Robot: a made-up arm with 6 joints. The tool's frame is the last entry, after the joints. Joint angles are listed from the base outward. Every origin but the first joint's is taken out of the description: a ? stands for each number. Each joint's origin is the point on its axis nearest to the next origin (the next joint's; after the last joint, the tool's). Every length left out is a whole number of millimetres.
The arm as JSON. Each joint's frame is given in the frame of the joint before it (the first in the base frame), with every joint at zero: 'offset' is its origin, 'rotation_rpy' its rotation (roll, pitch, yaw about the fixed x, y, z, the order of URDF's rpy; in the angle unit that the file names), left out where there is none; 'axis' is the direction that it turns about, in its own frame. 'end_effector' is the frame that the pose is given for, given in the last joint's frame.
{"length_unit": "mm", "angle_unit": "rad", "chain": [
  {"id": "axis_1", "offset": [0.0, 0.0, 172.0], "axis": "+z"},
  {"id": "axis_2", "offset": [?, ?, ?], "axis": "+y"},
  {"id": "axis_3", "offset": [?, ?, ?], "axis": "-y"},
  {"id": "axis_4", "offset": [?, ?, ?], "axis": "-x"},
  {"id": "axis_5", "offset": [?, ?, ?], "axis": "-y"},
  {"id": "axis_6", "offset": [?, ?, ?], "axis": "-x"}
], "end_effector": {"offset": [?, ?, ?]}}
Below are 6 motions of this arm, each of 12 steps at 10 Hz.
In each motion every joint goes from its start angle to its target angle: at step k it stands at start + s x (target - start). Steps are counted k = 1, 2, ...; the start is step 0. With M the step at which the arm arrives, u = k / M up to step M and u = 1 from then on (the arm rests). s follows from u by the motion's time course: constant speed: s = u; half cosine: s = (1 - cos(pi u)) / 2; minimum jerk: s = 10 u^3 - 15 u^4 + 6 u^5.
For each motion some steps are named. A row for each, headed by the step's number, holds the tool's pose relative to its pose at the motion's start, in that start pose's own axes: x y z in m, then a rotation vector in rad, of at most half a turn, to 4 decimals.
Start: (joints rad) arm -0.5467 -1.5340 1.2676 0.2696 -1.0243 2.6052
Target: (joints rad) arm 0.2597 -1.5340 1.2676 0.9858 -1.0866 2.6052
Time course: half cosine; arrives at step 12
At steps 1, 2, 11, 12:
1: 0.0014 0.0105 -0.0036 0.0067 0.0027 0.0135
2: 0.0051 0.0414 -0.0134 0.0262 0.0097 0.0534
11: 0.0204 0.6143 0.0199 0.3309 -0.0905 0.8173
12: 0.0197 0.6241 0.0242 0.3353 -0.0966 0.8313

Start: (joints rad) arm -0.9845 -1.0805 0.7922 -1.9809 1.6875 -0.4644
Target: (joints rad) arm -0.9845 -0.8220 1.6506 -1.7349 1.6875 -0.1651
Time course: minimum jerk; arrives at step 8
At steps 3, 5, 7, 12:
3: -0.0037 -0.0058 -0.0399 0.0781 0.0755 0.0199
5: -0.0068 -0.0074 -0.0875 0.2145 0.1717 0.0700
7: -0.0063 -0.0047 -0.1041 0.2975 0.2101 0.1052
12: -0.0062 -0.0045 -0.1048 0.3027 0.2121 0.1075

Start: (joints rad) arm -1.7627 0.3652 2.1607 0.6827 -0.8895 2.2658
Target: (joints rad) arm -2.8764 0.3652 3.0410 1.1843 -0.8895 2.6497
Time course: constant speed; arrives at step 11
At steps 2, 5, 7, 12:
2: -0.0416 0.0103 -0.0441 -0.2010 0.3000 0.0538
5: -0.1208 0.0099 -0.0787 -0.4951 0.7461 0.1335
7: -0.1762 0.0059 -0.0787 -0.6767 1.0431 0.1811
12: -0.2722 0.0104 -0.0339 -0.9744 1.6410 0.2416

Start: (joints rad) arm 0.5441 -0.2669 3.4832 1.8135 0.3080 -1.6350
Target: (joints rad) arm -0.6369 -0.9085 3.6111 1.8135 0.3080 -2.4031
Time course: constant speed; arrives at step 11
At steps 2, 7, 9, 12:
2: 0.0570 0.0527 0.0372 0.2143 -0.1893 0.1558
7: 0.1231 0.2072 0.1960 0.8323 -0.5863 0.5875
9: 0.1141 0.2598 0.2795 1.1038 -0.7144 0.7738
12: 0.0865 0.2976 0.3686 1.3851 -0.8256 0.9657

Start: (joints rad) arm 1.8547 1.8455 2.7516 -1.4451 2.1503 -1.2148
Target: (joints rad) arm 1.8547 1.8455 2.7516 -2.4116 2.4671 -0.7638
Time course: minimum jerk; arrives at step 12
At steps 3, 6, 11, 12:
3: -0.0077 0.0049 0.0013 -0.1028 -0.0891 -0.0002
6: -0.0358 0.0256 -0.0017 -0.5184 -0.4146 -0.0345
11: -0.0631 0.0524 -0.0225 -1.0740 -0.7824 -0.1540
12: -0.0633 0.0527 -0.0228 -1.0799 -0.7859 -0.1557

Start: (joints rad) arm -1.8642 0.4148 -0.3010 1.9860 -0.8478 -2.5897
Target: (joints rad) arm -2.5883 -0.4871 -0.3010 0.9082 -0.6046 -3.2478
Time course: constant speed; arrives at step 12
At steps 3, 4, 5, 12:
3: -0.0325 -0.1144 0.1284 0.5453 -0.0635 -0.2016
4: -0.0552 -0.1541 0.1621 0.7300 -0.0976 -0.2482
5: -0.0833 -0.1932 0.1904 0.9151 -0.1371 -0.2831
12: -0.3791 -0.3814 0.2257 2.1544 -0.4916 -0.1259

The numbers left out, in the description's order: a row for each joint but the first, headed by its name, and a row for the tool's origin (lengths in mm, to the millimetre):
axis_2: 0.0 0.0 0.0
axis_3: 0.0 0.0 576.0
axis_4: 259.0 0.0 0.0
axis_5: 0.0 -92.0 0.0
axis_6: 0.0 0.0 0.0
tool: 0.0 0.0 0.0

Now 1 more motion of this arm.
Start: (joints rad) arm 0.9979 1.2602 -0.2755 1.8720 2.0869 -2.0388
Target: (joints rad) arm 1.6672 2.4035 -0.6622 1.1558 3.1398 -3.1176
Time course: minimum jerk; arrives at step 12
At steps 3, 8, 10, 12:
3: -0.0005 -0.0865 0.0253 0.2382 -0.0017 0.1712
8: -0.0214 -0.5752 -0.1202 1.4477 -0.2654 1.1195
10: -0.0467 -0.6338 -0.2151 1.5820 -0.4026 1.3017
12: -0.0528 -0.6413 -0.2352 1.5999 -0.4321 1.3335

